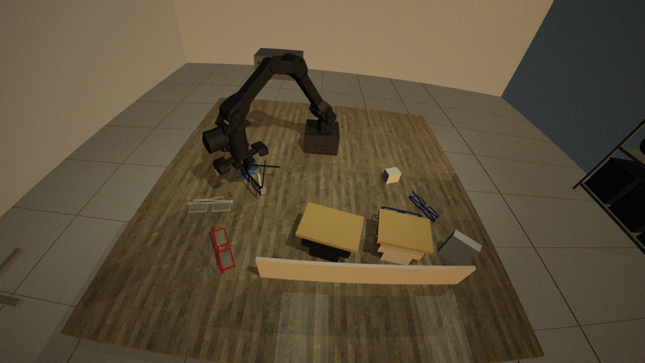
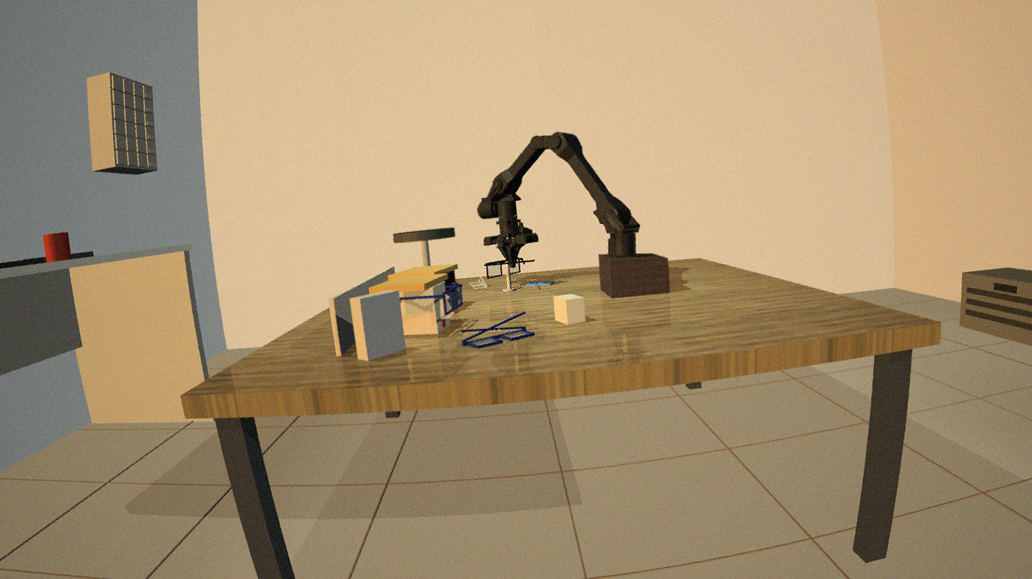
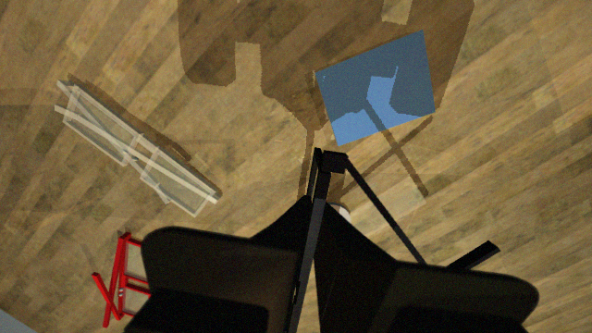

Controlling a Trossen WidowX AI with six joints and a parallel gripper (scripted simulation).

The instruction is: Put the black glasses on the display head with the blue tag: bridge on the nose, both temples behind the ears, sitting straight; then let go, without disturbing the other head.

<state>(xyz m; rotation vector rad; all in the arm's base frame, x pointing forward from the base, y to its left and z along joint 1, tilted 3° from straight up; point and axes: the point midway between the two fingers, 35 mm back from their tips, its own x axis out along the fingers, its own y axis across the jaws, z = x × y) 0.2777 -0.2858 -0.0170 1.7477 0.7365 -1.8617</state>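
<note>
Now: the peg stand 6 cm to the left of my gripper tip, 4 cm below it and 2 cm ahead of it. The rest, counted from my gripper tip: small cube: 58 cm to the left, 9 cm behind, 4 cm below; blue block: 8 cm behind, 6 cm below, 2 cm to the right; long tan board: 41 cm to the left, 35 cm ahead, 1 cm below.
</note>
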